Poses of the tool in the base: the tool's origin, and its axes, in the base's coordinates. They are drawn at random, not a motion.
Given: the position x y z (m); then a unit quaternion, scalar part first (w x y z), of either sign.
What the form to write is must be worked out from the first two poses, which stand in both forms.
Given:
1: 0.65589, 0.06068, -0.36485, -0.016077, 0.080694, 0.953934, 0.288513
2: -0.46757, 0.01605, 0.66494, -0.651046, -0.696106, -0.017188, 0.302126
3: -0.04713, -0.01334, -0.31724, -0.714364, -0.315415, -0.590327, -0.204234
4: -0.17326, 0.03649, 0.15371, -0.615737, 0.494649, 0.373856, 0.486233
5: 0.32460, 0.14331, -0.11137, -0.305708, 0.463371, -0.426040, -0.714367
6: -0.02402, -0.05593, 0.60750, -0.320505, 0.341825, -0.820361, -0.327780
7: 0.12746, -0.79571, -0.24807, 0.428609, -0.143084, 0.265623, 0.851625
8: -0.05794, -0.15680, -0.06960, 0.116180, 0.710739, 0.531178, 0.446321
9: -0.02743, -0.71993, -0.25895, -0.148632, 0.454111, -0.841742, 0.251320
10: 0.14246, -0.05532, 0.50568, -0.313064, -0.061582, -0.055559, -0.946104
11: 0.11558, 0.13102, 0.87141, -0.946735, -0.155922, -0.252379, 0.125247
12: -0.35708, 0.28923, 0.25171, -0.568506, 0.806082, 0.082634, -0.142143
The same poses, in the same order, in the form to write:
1: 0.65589, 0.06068, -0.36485, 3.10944, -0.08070, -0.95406, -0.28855
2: -0.46757, 0.01605, 0.66494, 1.72367, 0.91709, 0.02264, -0.39804
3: -0.04713, -0.01334, -0.31724, 1.55016, 0.45074, 0.84360, 0.29186
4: -0.17326, 0.03649, 0.15371, 1.81495, -0.62777, -0.47447, -0.61708
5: 0.32460, 0.14331, -0.11137, 2.52023, -0.48667, 0.44746, 0.75029
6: -0.02402, -0.05593, 0.60750, 2.48907, -0.36086, 0.86605, 0.34603
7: 0.12746, -0.79571, -0.24807, 2.25569, -0.15837, 0.29400, 0.94260
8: -0.05794, -0.15680, -0.06960, 2.90871, 0.71558, 0.53480, 0.44936
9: -0.02743, -0.71993, -0.25895, 2.84322, -0.45921, 0.85120, -0.25414
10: 0.14246, -0.05532, 0.50568, 2.50476, 0.06484, 0.05850, 0.99618
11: 0.11558, 0.13102, 0.87141, 0.65571, 0.48421, 0.78375, -0.38895
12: -0.35708, 0.28923, 0.25171, 1.93222, -0.97983, -0.10044, 0.17278
